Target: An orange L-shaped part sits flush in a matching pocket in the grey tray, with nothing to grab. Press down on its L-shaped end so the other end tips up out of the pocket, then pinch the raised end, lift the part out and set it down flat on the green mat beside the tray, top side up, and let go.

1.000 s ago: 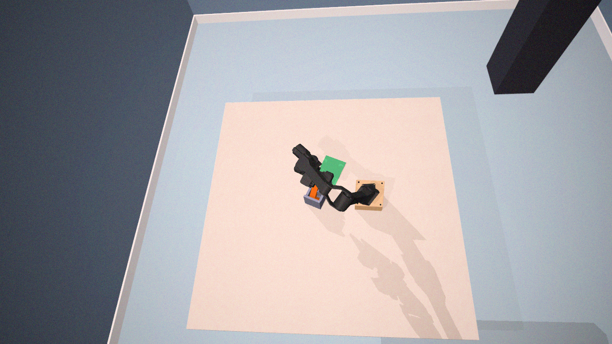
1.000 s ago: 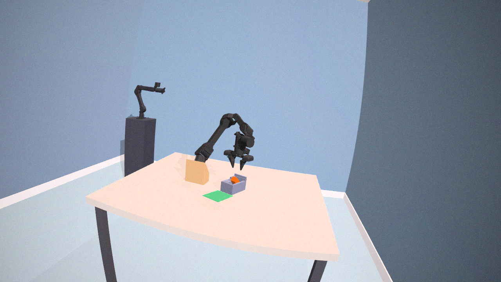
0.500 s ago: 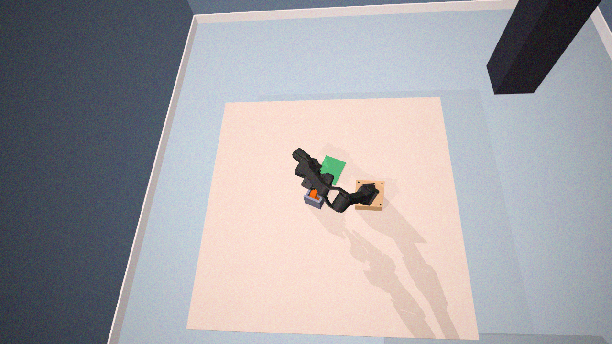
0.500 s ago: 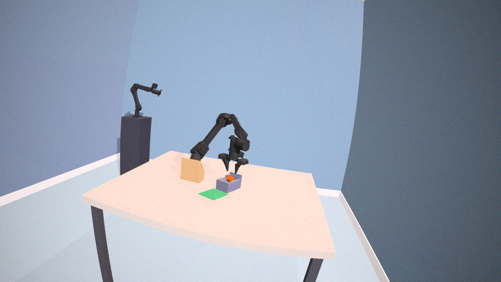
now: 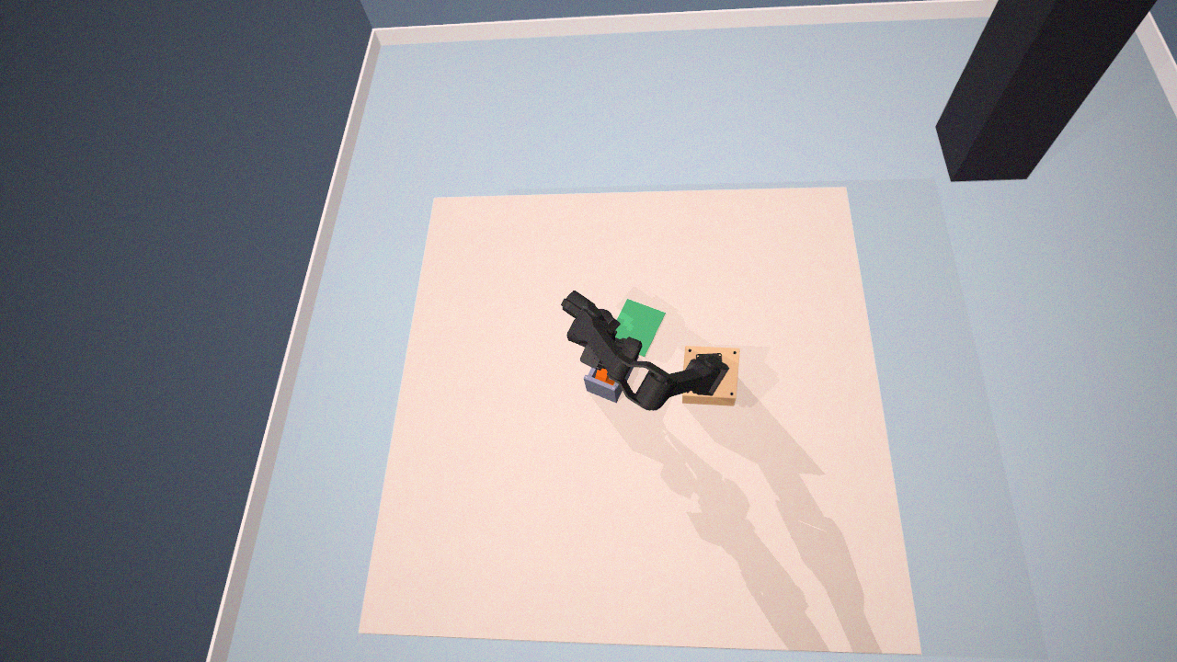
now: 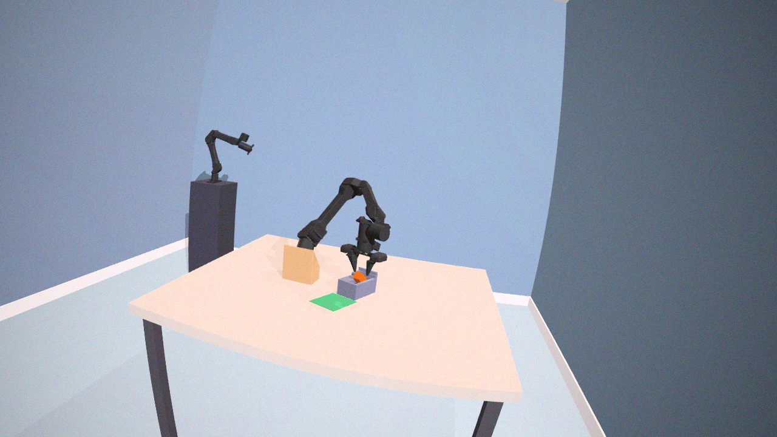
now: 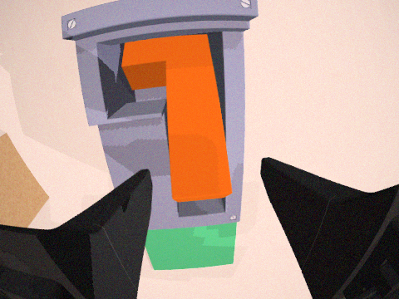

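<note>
My gripper tip is 4 cm to the right of the orange L-shaped part and 5 cm above it. The rest, counted from my gripper tip: green mat (8 cm behind, 13 cm to the right, 11 cm below).
</note>
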